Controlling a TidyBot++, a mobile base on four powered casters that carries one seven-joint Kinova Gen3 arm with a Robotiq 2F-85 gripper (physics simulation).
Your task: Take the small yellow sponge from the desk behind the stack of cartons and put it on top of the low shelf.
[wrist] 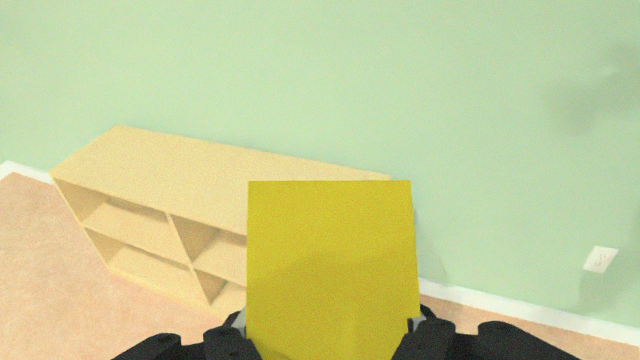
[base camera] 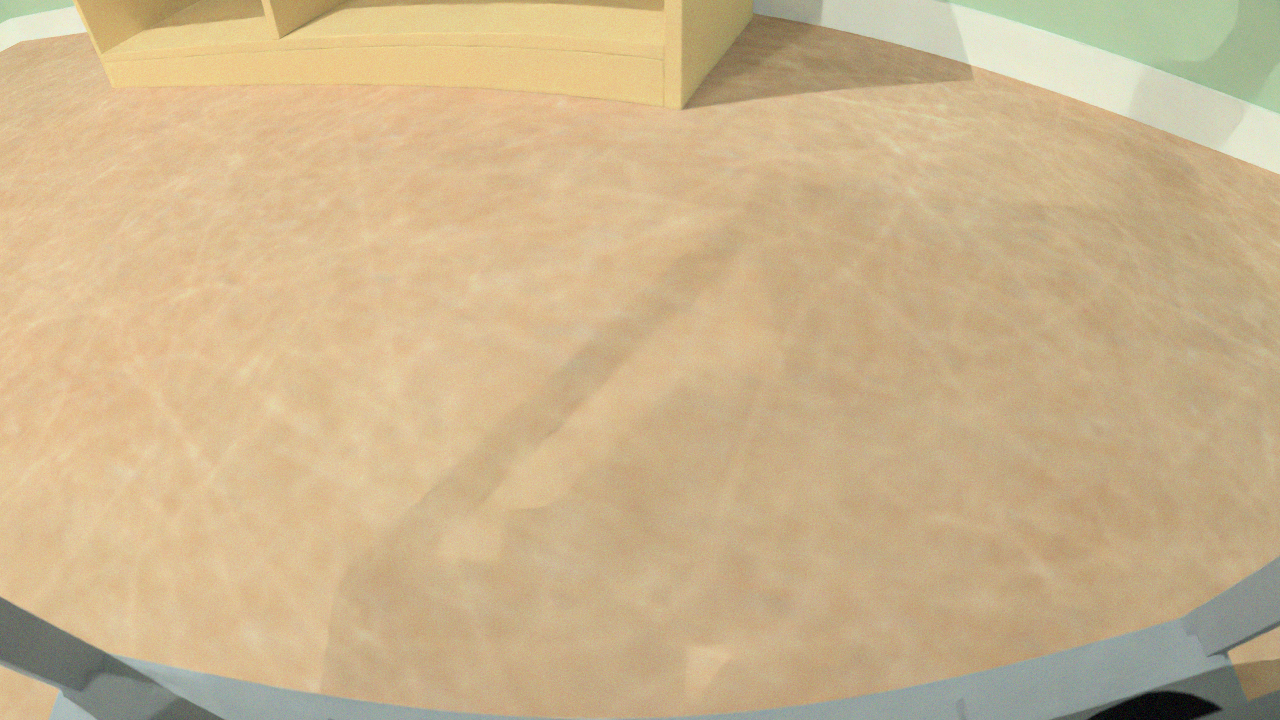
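Note:
The yellow sponge fills the lower middle of the wrist view as a large flat face. My gripper is shut on it, one black finger at each side. The low shelf is light wood. In the wrist view its top board shows beyond the sponge and to the left, and the sponge hides its right part. In the base camera view the shelf's bottom part shows at the top left, some way ahead of the base. The desk and the stack of cartons do not show in either view.
A green wall stands behind the shelf, with a white baseboard. A white outlet is on the wall at the right. Tan floor lies between the base and the shelf.

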